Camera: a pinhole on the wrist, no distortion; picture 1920 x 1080 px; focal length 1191.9 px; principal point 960.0 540.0 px. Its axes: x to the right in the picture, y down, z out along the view. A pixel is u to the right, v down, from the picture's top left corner.
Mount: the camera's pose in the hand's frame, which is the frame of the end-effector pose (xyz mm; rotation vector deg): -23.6 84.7 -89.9 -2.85 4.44 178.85
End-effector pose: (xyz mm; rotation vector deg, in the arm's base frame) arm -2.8 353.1 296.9 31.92 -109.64 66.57
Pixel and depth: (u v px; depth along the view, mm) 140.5 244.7 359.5
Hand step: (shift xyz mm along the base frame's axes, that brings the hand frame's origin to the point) -367.4 -141.3 10.3
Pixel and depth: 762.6 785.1 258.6
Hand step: -107.6 -129.8 -57.1
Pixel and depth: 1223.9 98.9 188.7
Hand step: -115.0 -6.1 -165.8
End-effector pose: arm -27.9 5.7 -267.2 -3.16 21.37 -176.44
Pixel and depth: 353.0 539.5 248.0
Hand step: -85.0 -134.7 137.2
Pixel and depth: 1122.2 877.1 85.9
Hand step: 40.5 -60.6 -19.9
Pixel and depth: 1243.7 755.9 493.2
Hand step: 174.8 -110.6 381.0
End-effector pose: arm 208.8 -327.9 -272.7 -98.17 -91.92 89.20
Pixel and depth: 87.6 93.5 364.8
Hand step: -167.4 9.8 -397.7
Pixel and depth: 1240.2 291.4 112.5
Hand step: 51.9 -89.8 -74.3
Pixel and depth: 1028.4 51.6 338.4
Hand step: -69.8 -220.0 -254.8
